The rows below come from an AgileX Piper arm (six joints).
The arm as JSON. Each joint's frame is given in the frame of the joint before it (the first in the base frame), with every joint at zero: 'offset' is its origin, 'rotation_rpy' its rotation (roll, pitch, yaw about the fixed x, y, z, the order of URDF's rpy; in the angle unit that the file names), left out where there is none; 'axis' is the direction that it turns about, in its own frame. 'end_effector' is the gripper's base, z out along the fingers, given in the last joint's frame.
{
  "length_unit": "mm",
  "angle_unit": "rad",
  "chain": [
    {
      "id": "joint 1",
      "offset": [
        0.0,
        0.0,
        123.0
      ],
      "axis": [
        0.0,
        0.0,
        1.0
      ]
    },
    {
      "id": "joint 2",
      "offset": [
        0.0,
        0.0,
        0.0
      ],
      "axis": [
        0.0,
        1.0,
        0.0
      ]
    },
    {
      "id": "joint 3",
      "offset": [
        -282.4,
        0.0,
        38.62
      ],
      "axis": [
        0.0,
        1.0,
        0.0
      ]
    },
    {
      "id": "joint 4",
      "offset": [
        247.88,
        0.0,
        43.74
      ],
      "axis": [
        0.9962,
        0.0,
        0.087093
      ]
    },
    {
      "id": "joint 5",
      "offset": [
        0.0,
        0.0,
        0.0
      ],
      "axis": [
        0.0,
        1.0,
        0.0
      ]
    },
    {
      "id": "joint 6",
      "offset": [
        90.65,
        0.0,
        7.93
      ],
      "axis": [
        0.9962,
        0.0,
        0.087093
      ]
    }
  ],
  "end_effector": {
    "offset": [
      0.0,
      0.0,
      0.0
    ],
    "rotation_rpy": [
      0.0,
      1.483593,
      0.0
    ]
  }
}
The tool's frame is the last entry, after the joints.
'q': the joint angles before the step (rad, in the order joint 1, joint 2, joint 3, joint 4, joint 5, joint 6). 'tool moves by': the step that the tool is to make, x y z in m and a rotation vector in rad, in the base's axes. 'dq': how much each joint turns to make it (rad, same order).
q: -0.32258 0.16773 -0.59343 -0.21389 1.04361 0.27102
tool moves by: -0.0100 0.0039 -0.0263 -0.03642 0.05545 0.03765
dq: -0.00013 -0.09928 0.08290 0.01194 0.04408 -0.07919
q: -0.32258 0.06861 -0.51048 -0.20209 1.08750 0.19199
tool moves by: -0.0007 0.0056 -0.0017 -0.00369 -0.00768 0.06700
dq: 0.00028 -0.02123 0.00373 0.06403 -0.00088 -0.06613
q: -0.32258 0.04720 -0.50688 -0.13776 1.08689 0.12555
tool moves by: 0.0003 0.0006 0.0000 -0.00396 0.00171 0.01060
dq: -0.00050 -0.00006 0.00006 0.00824 -0.00120 -0.01318
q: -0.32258 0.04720 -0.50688 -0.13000 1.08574 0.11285
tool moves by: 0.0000 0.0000 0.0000 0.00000 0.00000 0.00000
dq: 0.00000 0.00000 0.00000 0.00000 0.00000 0.00000
